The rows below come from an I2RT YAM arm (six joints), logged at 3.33 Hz.
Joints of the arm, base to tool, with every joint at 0 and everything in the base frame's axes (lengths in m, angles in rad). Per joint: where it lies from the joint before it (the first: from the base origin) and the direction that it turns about. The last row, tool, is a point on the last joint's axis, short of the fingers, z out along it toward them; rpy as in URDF.
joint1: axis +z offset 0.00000 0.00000 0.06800
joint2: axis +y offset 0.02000 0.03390 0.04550
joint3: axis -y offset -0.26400 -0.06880 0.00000
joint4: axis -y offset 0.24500 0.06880 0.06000
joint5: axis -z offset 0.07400 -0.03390 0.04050
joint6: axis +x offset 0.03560 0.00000 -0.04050
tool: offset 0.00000 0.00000 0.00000 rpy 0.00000 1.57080 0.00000
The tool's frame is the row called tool.
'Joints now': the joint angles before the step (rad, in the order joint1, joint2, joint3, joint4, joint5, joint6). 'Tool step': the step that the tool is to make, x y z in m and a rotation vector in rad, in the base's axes. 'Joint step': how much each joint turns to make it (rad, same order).
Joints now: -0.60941, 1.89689, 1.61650, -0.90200, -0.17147, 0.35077
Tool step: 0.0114, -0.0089, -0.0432, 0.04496, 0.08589, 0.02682
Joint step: -0.00168, 0.11287, -0.00034, 0.01171, 0.00223, -0.03144
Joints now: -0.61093, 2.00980, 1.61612, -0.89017, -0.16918, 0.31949
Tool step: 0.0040, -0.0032, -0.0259, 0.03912, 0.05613, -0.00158
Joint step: -0.00075, 0.06536, 0.00002, -0.00294, 0.00038, 0.00077
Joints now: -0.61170, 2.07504, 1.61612, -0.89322, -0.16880, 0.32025
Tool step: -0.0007, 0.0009, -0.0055, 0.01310, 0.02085, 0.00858
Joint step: 0.00077, 0.01083, -0.00352, -0.01158, -0.00038, -0.00801
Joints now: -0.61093, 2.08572, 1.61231, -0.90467, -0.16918, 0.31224
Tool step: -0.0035, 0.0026, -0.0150, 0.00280, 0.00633, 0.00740
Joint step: 0.00029, 0.00189, -0.05802, 0.05188, -0.00002, -0.00733
